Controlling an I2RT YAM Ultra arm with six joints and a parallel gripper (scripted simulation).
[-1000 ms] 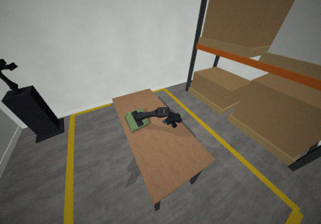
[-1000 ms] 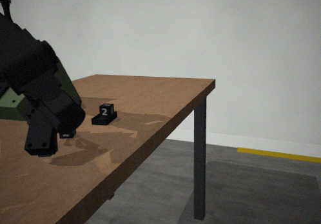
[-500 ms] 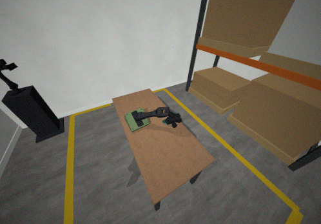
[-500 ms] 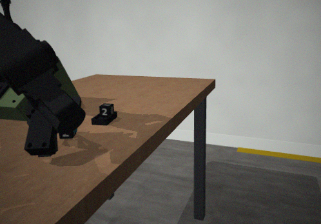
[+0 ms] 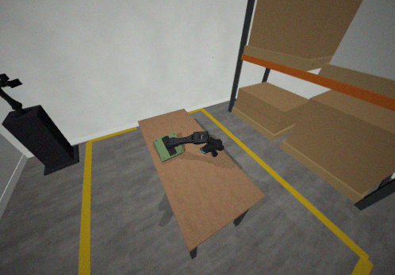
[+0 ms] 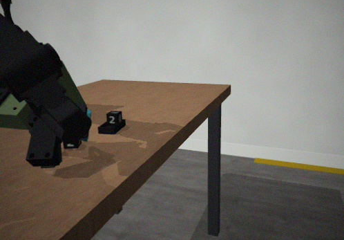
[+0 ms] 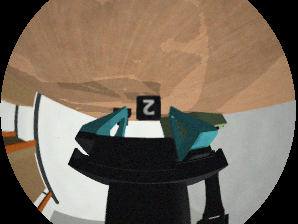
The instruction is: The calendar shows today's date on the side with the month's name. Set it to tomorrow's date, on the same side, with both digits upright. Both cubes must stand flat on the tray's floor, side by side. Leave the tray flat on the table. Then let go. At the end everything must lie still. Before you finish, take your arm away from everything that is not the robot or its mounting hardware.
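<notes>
The black cube lies 1 cm to the left of my hand and 1 cm below it. Round my hand: black tray (14 cm to the left, 3 cm ahead, 1 cm below).
</notes>
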